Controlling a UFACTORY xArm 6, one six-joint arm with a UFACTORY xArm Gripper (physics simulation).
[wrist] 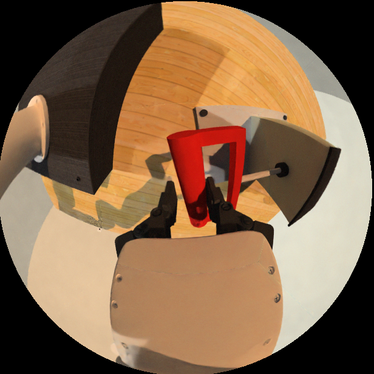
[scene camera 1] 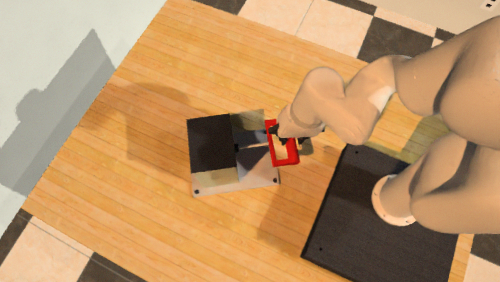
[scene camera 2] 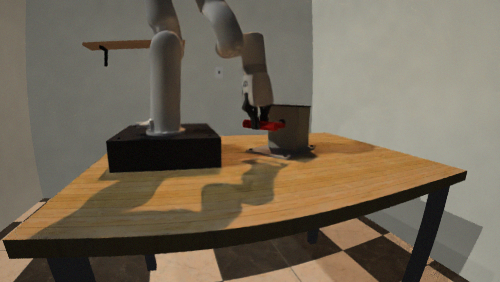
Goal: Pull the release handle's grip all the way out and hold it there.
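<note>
The release handle's red frame [scene camera 1: 284, 162] [scene camera 2: 276, 126] [wrist: 223, 134] stands out from the box-shaped housing [scene camera 1: 212, 142] [scene camera 2: 290, 130] [wrist: 300, 157]. A stretch of its pale rod [scene camera 1: 254, 146] [wrist: 256, 176] shows between frame and housing. My gripper [scene camera 1: 292, 141] [scene camera 2: 259, 123] [wrist: 190, 188] points down and is shut on the thick outer grip bar [wrist: 187, 162], near one end of it. In the wrist view the bar slants between the fingers, with the right finger overlapping it. The finger contacts are partly hidden.
The housing's metal base plate [scene camera 1: 250, 185] [wrist: 230, 114] is on the wooden table [scene camera 1: 240, 235] [scene camera 2: 350, 185]. The black robot base block [scene camera 1: 345, 215] [scene camera 2: 165, 155] [wrist: 75, 75] stands on the outer side of the handle, opposite the housing. A wall shelf [scene camera 2: 120, 45] is in the background.
</note>
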